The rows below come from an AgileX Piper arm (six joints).
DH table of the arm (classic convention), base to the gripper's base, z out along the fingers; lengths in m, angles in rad. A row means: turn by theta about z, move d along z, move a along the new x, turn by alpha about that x. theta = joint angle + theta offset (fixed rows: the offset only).
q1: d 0.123; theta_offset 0; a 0; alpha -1.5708
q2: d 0; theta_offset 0.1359; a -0.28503; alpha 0
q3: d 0; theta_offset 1.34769; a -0.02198; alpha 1.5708
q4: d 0.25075; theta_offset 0; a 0; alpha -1.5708
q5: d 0; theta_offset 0; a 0; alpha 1.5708
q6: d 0.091; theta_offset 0; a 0; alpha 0
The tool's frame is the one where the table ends.
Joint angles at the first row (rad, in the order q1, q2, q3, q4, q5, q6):
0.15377 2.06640 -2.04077 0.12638 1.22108 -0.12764
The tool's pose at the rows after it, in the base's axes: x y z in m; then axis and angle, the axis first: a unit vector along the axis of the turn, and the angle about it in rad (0 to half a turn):
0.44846 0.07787 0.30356 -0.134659 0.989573 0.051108 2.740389
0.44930 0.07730 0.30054 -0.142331 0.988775 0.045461 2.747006
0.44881 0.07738 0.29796 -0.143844 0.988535 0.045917 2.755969
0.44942 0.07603 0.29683 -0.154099 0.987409 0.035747 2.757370
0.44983 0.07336 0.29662 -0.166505 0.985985 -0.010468 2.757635
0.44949 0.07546 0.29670 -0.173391 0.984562 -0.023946 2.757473
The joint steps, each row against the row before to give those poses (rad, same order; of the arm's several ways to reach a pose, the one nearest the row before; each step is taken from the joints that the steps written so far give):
0.00000 0.00848 0.00002 -0.02958 -0.00001 -0.00369
0.00000 0.00484 0.00263 -0.00813 -0.00001 -0.01453
0.00000 0.00000 0.00913 0.00181 0.00000 -0.00376
-0.00001 0.00225 -0.00004 -0.01671 0.00003 -0.01806
0.01180 0.00000 -0.00002 -0.09454 0.00001 0.00198
0.01008 -0.00004 0.00009 -0.02887 -0.00005 0.00064

